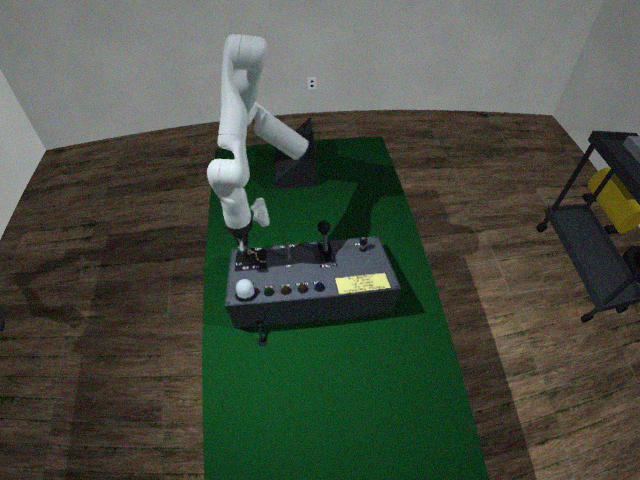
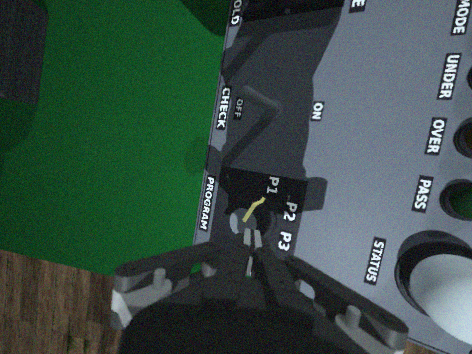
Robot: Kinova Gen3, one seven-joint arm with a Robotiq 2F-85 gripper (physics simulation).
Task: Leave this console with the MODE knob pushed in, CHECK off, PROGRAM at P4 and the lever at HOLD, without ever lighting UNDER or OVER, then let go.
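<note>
The grey console (image 1: 310, 305) (image 2: 362, 95) stands on the green mat (image 1: 335, 403) (image 2: 114, 133). My gripper (image 1: 247, 256) (image 2: 250, 239) is shut and empty, its fingertips pressed together right at the edge of the PROGRAM knob (image 2: 246, 220) on the P4 side. The knob's yellow pointer (image 2: 253, 208) aims at P1. The CHECK switch (image 2: 263, 110) lies in shadow between OFF and ON; I cannot tell its position. The OVER lamp (image 2: 466, 138) and the PASS lamp (image 2: 457, 199) are dark. The black lever (image 1: 324, 238) stands upright at the back middle. The MODE knob (image 1: 363, 242) is at the back right.
A white STATUS dome (image 1: 244, 289) (image 2: 442, 289) sits at the console's front left, a yellow note (image 1: 363, 283) at the front right. A black block (image 1: 295, 168) stands at the far end of the mat. A dark cart (image 1: 589, 248) with a yellow item stands at the right.
</note>
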